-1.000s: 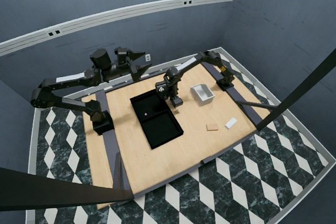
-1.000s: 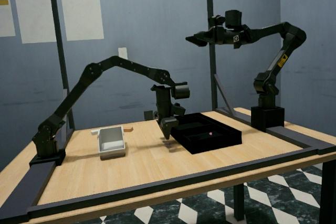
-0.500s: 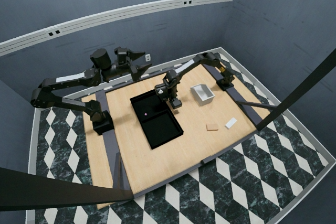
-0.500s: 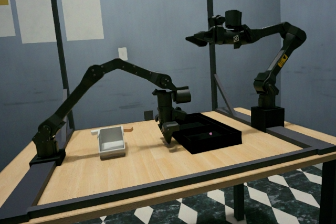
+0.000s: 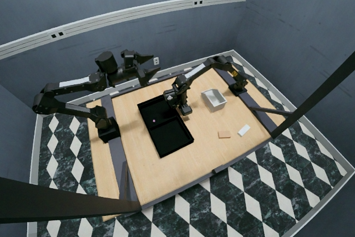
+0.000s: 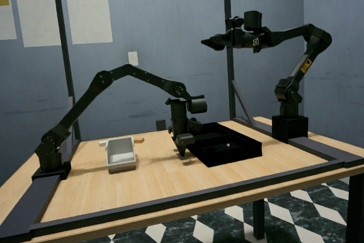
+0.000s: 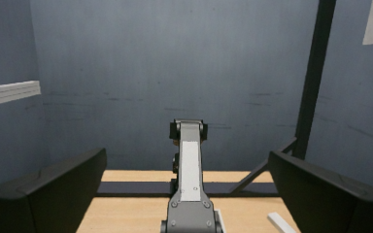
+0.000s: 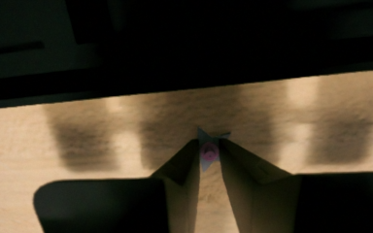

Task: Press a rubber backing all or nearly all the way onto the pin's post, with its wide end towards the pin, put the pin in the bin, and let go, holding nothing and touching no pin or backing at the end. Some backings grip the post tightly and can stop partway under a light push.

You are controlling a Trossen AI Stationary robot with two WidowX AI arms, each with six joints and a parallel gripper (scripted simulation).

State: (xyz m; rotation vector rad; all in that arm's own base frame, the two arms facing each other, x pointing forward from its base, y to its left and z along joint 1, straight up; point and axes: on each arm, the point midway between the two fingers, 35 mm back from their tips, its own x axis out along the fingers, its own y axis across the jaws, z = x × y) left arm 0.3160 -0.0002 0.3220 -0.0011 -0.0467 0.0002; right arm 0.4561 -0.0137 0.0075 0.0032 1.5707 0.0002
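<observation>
The white bin lies 220 mm to the right of my right hand and 20 mm behind it. From my right hand the other things lie so: tan block: 270 mm behind, 160 mm to the right, 30 mm below; then pink backing: 190 mm to the left, 30 mm below, 10 mm behind; then black tray: 140 mm to the left, 60 mm behind, 20 mm below.
</observation>
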